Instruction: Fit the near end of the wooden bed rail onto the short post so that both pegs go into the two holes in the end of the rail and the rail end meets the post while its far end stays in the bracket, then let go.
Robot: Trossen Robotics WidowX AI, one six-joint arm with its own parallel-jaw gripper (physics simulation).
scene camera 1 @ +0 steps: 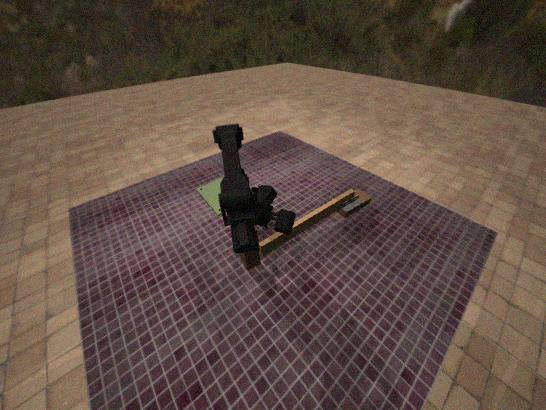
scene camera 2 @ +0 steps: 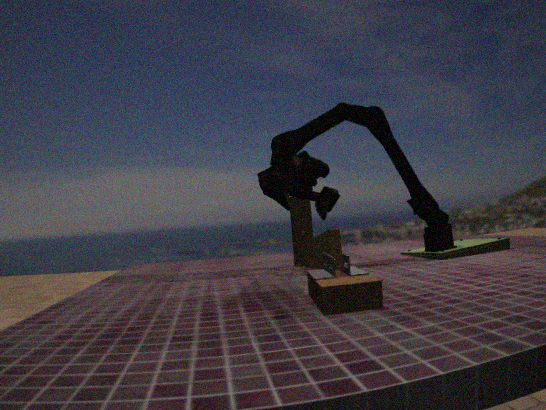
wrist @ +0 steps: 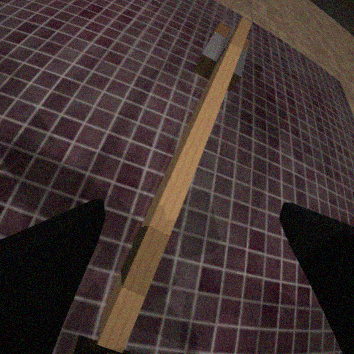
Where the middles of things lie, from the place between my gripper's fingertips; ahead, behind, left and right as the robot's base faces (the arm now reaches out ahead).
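Relative to the wooden bed rail [scene camera 1: 277, 239], my gripper is 130 mm to the right of it and 80 mm above it. Measured from my hand, the short post [scene camera 2: 301, 219] is 130 mm to the right of it and 40 mm below it, and the wooden block [scene camera 2: 344, 294] is 370 mm to the left of it and 110 mm below it.
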